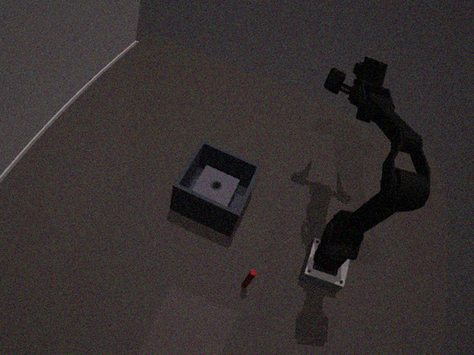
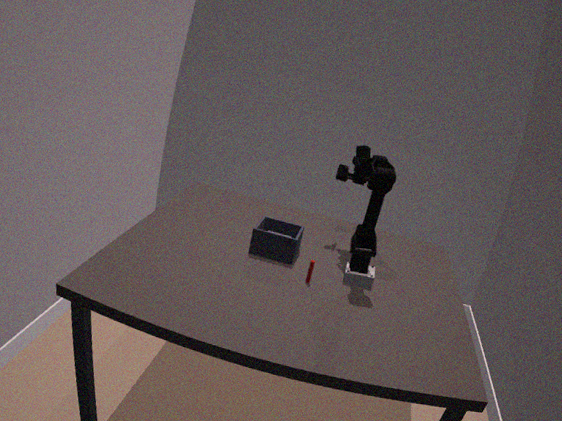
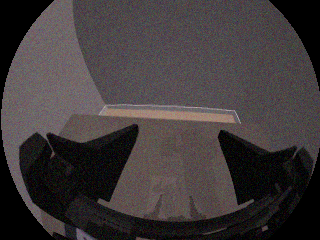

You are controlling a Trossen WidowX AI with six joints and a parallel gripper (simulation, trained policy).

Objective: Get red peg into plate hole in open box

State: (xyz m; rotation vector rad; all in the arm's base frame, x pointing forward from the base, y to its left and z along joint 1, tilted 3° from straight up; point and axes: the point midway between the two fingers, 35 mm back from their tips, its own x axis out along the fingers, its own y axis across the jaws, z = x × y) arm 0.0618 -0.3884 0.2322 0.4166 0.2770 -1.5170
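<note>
My gripper tip is 90 mm short of the red peg, 540 mm to the right of it and 210 mm above it. From my gripper tip the other things lie so: box: 240 mm ahead, 350 mm to the left, 220 mm below; then pale plate: 240 mm ahead, 350 mm to the left, 200 mm below.
</note>
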